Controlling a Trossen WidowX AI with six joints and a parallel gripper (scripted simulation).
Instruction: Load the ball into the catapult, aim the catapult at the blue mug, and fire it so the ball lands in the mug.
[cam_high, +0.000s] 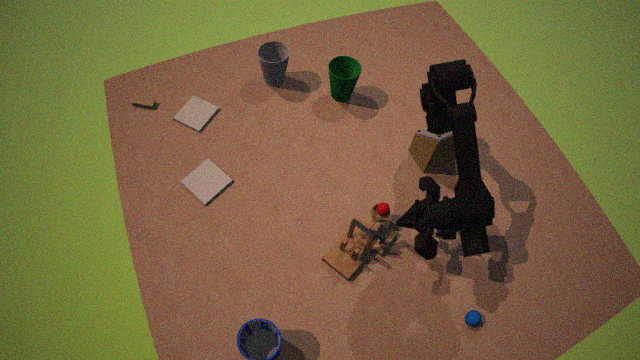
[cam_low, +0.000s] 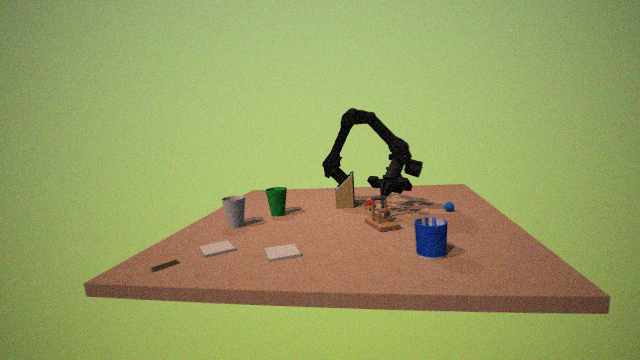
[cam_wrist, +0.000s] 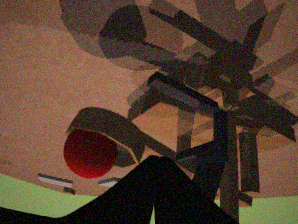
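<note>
The red ball is 50 mm to the right of my gripper tip, 10 mm below it and 10 mm ahead of it. Also, from my gripper tip: blue mug 380 mm ahead, 170 mm to the left, 50 mm below; then blue ball 270 mm to the left, 110 mm behind, 50 mm below; then wooden catapult 70 mm ahead, 20 mm below, 10 mm to the right.
</note>
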